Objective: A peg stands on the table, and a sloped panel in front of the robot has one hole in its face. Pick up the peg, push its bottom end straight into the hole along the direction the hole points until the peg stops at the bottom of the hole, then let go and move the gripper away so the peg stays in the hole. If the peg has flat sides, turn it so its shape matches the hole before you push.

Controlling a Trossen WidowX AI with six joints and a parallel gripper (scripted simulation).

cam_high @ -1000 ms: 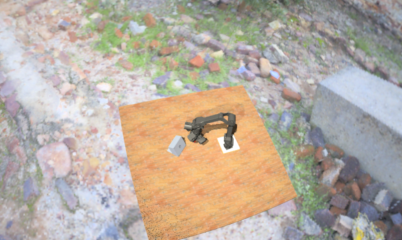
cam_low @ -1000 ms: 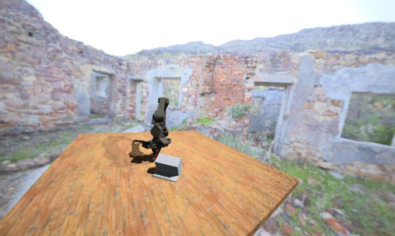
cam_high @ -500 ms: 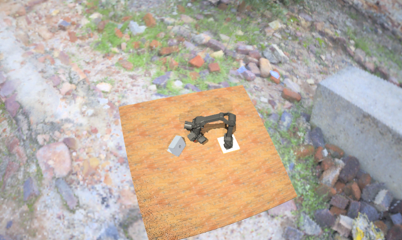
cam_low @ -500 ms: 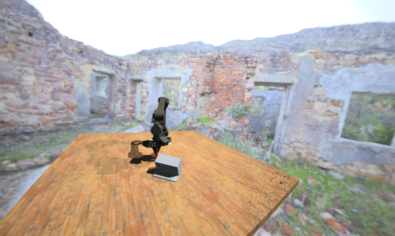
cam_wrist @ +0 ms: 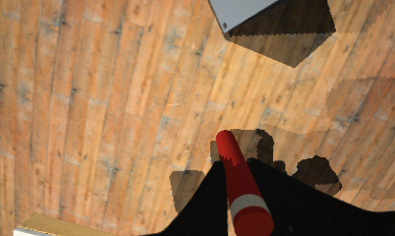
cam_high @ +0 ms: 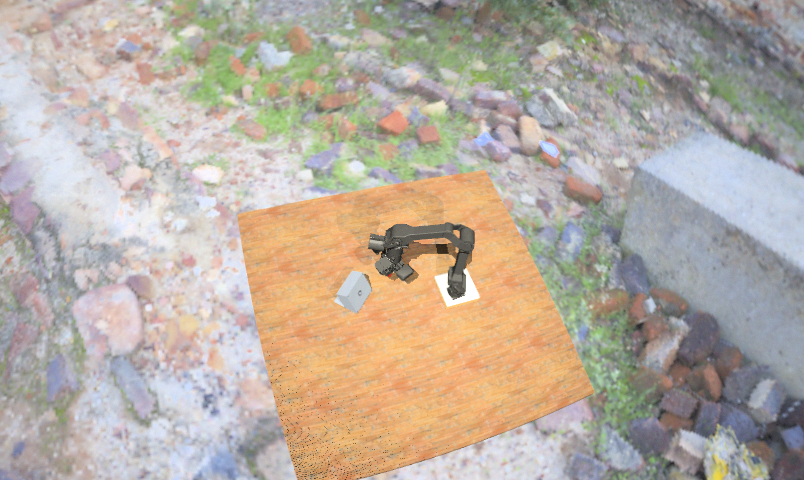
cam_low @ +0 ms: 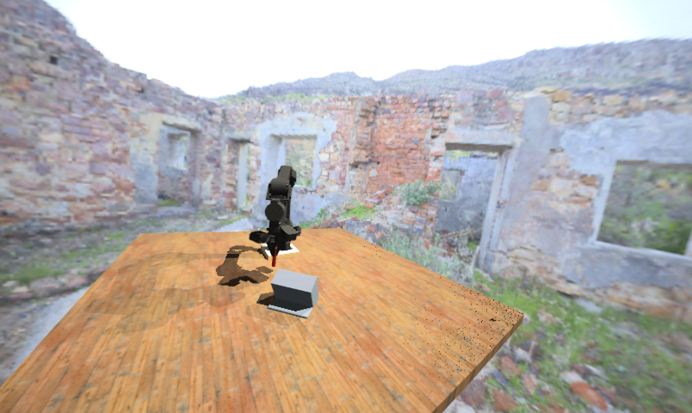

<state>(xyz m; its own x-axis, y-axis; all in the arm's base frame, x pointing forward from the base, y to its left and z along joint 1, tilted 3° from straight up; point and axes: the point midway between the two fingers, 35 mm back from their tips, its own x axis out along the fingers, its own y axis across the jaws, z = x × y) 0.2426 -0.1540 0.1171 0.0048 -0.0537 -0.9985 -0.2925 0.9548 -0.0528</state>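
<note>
My gripper tip is now 16 cm short of the grey sloped panel, 6 cm above it and 1 cm to the right of it. Also, from my gripper tip: round red peg (2 cm above).
</note>
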